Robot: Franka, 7 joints.
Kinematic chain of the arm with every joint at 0, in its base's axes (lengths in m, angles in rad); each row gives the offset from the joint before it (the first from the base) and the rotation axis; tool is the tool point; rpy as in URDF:
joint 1: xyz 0 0 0.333 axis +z
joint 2: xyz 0 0 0 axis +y
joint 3: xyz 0 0 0.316 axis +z
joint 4: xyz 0.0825 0 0 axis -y
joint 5: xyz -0.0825 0 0.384 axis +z
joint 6: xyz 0 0 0 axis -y
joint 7: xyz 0.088 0 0 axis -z
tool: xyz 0 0 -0.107 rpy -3.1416 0 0
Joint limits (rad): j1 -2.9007..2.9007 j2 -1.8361..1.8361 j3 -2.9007..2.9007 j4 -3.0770..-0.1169 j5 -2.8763..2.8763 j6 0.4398..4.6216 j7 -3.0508..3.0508
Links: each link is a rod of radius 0.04 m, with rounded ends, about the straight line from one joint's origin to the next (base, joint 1, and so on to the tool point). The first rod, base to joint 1, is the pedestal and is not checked.
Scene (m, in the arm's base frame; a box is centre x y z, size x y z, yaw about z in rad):
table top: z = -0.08
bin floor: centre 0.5 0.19 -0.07 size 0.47 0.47 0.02 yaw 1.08
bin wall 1: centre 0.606 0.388 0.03 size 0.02 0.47 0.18 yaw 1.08
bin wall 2: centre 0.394 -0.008 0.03 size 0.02 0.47 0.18 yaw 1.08
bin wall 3: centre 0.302 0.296 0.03 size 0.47 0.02 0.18 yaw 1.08
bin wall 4: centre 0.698 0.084 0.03 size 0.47 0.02 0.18 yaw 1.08
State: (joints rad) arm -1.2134 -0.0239 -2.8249 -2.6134 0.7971 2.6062 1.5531
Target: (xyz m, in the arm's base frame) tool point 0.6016 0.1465 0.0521
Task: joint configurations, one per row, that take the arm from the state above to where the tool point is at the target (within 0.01 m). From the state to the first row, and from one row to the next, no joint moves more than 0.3 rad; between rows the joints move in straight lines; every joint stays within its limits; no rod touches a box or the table.
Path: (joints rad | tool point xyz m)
1: -0.9648 0.0458 -2.5432 -2.5307 0.7965 2.5785 1.5531 | -0.4254 0.1778 0.2939
2: -0.7163 0.1155 -2.2615 -2.4479 0.7959 2.5508 1.5531 | -0.4826 -0.0693 0.3433
3: -0.4677 0.1851 -1.9798 -2.3652 0.7953 2.5232 1.5531 | -0.3939 -0.3244 0.3775
4: -0.2191 0.2548 -1.6981 -2.2825 0.7947 2.4955 1.5531 | -0.1732 -0.5042 0.3902
5: 0.0294 0.3245 -1.4164 -2.1997 0.7942 2.4678 1.5531 | 0.1199 -0.5447 0.3787
6: 0.2780 0.3942 -1.1348 -2.1170 0.7936 2.4401 1.5531 | 0.3992 -0.4239 0.3451
7: 0.5266 0.4638 -0.8531 -2.0343 0.7930 2.4125 1.5531 | 0.5789 -0.1700 0.2961
8: 0.7751 0.5335 -0.5714 -1.9515 0.7924 2.3848 1.5531 | 0.6016 0.1465 0.2420
9: 0.7479 0.7555 -0.5301 -1.8565 0.7952 2.4188 1.5531 | 0.6094 0.1513 0.1514
10: 0.7207 0.9775 -0.4888 -1.7615 0.7980 2.4528 1.5531 | 0.6016 0.1465 0.0521

